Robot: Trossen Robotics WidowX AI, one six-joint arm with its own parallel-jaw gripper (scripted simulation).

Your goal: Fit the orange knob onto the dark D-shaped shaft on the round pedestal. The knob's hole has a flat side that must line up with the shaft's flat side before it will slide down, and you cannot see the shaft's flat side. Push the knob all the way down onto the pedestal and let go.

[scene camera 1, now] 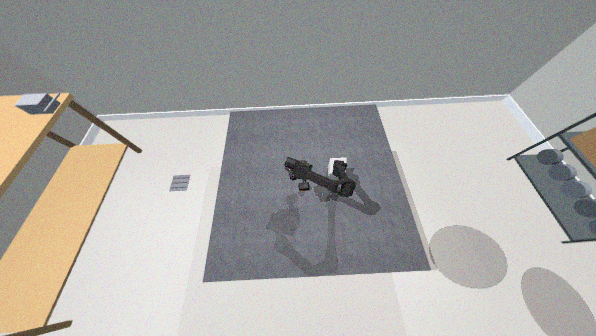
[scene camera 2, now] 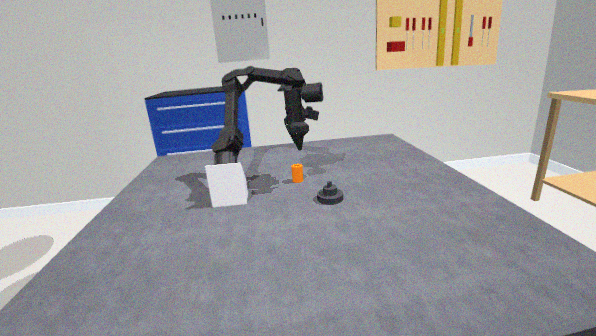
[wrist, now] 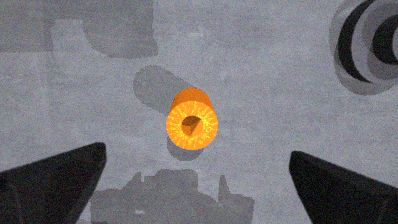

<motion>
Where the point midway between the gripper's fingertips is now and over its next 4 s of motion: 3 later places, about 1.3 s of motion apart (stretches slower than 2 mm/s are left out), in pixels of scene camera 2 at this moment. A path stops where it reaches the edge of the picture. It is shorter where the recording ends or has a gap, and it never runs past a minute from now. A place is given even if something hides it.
My gripper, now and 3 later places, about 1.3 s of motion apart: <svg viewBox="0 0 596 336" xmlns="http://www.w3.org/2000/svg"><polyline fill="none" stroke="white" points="297,147 298,169 297,178 300,145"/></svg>
</motion>
